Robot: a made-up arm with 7 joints.
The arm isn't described. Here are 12 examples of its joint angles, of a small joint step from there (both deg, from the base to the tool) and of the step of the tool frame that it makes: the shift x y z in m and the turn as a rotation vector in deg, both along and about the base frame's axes.
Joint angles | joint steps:
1: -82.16 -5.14 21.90 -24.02 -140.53 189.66 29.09 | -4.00 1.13 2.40 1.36 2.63 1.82 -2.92
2: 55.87 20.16 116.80 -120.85 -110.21 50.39 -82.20 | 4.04 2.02 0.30 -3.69 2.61 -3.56 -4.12
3: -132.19 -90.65 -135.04 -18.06 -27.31 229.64 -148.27 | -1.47 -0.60 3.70 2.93 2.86 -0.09 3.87
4: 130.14 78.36 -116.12 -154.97 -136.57 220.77 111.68 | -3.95 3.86 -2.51 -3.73 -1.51 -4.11 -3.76
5: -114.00 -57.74 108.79 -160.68 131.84 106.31 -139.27 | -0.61 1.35 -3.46 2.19 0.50 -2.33 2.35
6: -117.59 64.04 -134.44 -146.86 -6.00 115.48 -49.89 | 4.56 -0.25 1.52 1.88 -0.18 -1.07 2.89
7: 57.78 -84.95 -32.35 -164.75 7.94 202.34 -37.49 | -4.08 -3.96 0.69 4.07 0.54 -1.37 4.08
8: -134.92 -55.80 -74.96 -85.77 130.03 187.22 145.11 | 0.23 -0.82 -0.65 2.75 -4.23 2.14 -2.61
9: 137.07 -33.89 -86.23 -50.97 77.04 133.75 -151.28 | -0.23 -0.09 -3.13 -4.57 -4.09 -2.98 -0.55
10: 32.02 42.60 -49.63 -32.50 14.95 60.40 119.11 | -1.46 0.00 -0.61 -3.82 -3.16 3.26 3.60
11: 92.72 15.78 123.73 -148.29 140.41 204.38 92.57 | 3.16 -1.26 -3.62 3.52 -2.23 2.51 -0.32
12: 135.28 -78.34 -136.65 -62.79 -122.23 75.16 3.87 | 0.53 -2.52 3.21 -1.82 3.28 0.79 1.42
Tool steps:
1: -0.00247 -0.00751 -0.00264 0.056 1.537 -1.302
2: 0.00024 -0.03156 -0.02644 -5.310 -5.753 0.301
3: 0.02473 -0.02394 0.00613 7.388 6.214 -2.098
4: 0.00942 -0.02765 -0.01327 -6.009 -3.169 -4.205
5: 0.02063 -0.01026 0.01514 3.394 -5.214 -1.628
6: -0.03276 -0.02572 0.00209 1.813 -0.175 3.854
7: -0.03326 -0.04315 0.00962 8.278 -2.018 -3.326
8: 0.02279 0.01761 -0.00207 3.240 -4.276 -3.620
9: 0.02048 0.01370 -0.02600 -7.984 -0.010 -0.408
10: 0.01708 -0.04079 -0.01530 -3.372 -1.400 -7.358
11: -0.01905 -0.00732 0.01311 2.559 2.192 0.170
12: 0.00445 0.04651 -0.02650 7.395 -0.708 0.887
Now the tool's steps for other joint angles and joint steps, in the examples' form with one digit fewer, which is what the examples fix.
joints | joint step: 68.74 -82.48 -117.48 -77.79 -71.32 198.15 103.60 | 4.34 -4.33 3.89 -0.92 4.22 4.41 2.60
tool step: 0.0571 0.0203 -0.0222 5.76 -12.33 2.98
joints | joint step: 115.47 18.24 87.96 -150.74 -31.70 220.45 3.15 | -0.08 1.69 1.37 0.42 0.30 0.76 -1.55
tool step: 0.0002 0.0009 0.0039 -1.64 1.56 1.20
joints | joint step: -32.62 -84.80 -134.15 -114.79 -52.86 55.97 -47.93 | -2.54 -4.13 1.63 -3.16 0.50 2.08 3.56
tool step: 0.0333 -0.0171 -0.0058 -3.30 -1.17 -1.84
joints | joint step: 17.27 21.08 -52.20 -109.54 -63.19 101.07 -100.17 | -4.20 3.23 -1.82 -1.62 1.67 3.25 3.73
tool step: -0.0261 -0.0514 -0.0322 -1.11 -1.17 -5.32
